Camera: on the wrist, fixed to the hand. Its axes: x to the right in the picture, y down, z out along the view.
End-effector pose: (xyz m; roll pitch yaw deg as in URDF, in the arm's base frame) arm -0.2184 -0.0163 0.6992 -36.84 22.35 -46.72
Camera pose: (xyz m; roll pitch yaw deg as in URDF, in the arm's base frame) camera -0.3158 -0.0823 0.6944 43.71 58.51 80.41
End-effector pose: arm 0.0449 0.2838 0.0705 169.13 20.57 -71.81
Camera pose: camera 0.1416 0.3082 0.1333 154.12 -35.63 -143.64
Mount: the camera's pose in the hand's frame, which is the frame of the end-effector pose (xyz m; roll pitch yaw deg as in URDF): -0.0155 -0.0861 -0.0789 0.23 28.52 87.87
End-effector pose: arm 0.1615 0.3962 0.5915 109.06 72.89 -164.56
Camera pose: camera 0.2445 0.3126 0.5900 88.37 -15.00 -154.75
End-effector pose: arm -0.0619 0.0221 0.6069 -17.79 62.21 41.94
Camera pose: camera -0.0285 -0.0905 0.5979 71.01 21.46 174.07
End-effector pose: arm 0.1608 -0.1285 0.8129 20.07 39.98 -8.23
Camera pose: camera 0.0754 -0.1705 0.7434 41.36 7.69 85.79
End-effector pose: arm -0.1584 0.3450 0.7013 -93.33 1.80 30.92
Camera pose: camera -0.1313 0.2752 0.7923 -179.15 58.15 -58.43
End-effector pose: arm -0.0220 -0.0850 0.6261 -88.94 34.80 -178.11
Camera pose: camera -0.0602 -0.0057 0.7044 125.97 48.31 45.79
